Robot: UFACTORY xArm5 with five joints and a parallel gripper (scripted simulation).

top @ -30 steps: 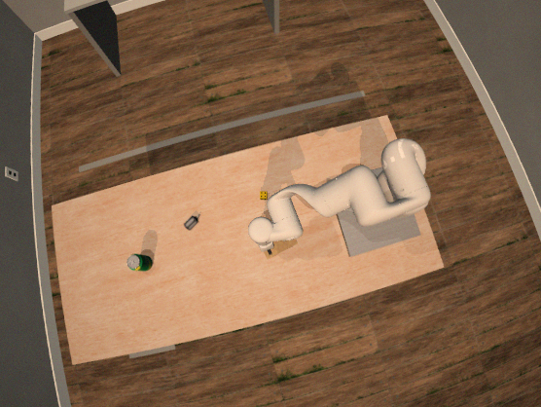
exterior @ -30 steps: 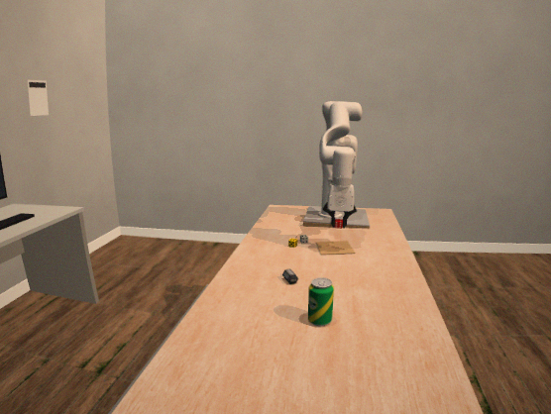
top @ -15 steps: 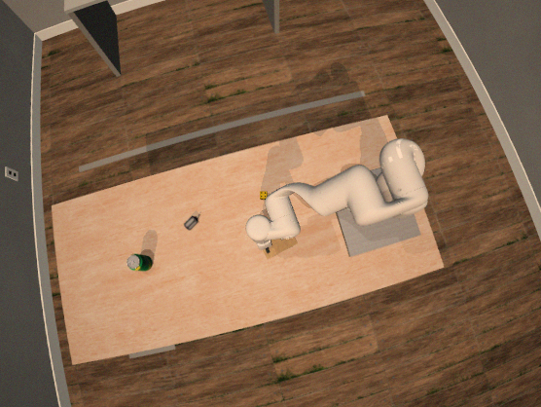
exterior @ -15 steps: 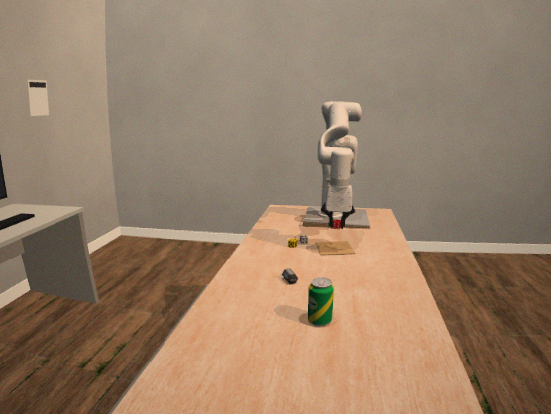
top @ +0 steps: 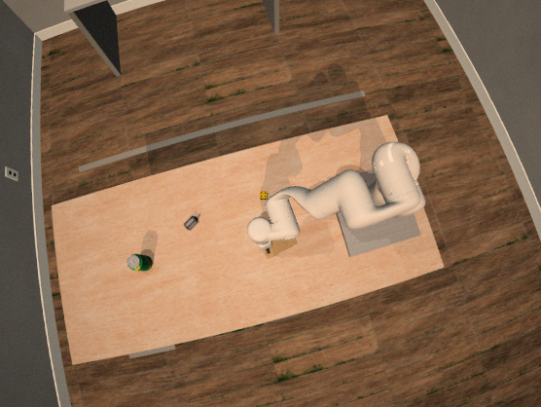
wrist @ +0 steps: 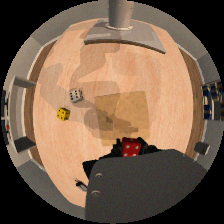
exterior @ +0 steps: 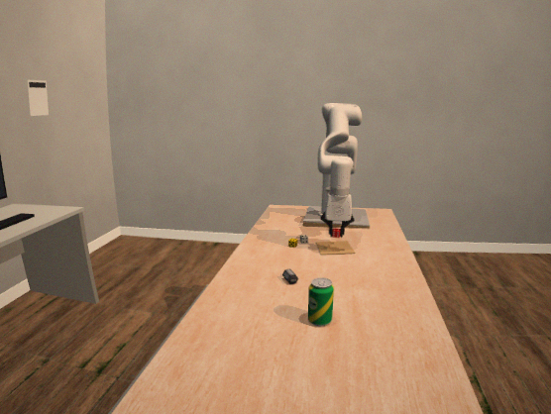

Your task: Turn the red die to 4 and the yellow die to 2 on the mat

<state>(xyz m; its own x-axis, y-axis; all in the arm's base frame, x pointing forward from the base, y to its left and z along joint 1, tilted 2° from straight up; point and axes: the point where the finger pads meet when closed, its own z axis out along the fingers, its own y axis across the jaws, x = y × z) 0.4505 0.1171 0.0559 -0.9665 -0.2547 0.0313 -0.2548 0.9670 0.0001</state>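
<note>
Right now my hand is 40 mm past the brown mat, 10 mm to the left of it and 90 mm above it. Round my hand: yellow die 10 mm behind, 180 mm to the right, 70 mm below; then white die 70 mm behind, 150 mm to the right, 70 mm below; then red die 10 mm below.
</note>
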